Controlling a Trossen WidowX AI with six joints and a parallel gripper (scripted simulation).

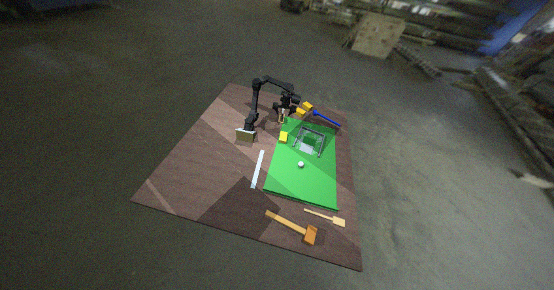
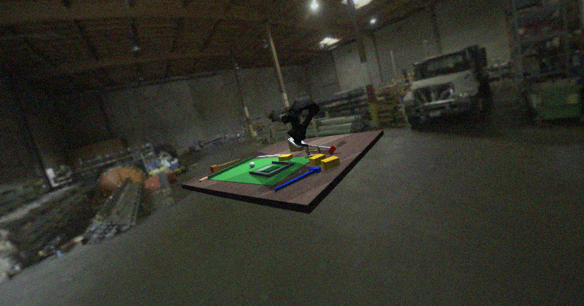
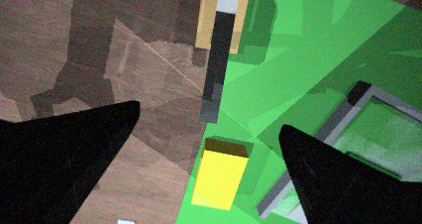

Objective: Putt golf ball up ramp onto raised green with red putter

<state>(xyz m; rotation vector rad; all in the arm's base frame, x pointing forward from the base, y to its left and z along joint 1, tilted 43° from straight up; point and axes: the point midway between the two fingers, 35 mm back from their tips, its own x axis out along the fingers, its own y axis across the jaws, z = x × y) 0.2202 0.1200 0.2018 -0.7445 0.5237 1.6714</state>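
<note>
My gripper tip is 3 cm past the bar, 46 cm to the left of it and 13 cm above it. From my gripper tip the other things lie so: green mat 27 cm ahead, 21 cm to the right, 13 cm below; yellow block 6 cm ahead, 13 cm to the right, 11 cm below; red putter 3 cm behind, 13 cm to the left, 7 cm below.
</note>
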